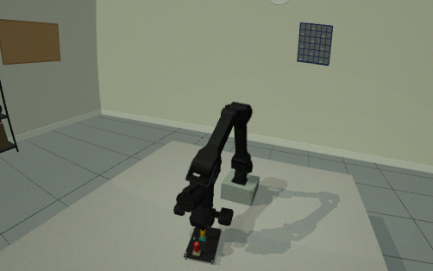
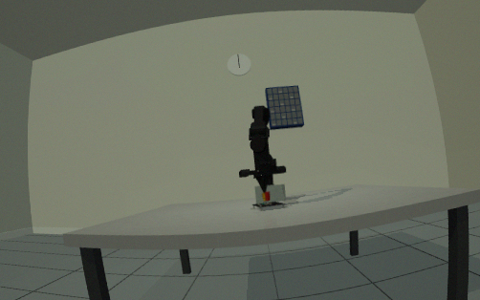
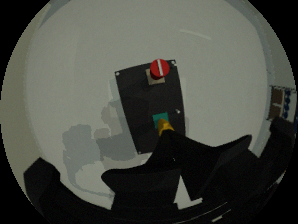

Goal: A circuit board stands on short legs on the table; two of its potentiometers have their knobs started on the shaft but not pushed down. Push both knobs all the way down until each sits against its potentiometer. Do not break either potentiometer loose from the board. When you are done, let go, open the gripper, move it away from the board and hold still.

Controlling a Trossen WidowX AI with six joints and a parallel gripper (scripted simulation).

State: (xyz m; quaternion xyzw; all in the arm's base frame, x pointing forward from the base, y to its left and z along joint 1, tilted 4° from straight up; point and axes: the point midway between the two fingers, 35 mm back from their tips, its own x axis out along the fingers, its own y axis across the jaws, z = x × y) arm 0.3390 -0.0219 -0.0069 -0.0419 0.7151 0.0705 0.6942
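Right now my gripper tip is 10 mm above the yellow knob. From my gripper tip the other things lie so: red knob 70 mm ahead, 10 mm to the left, 10 mm below.
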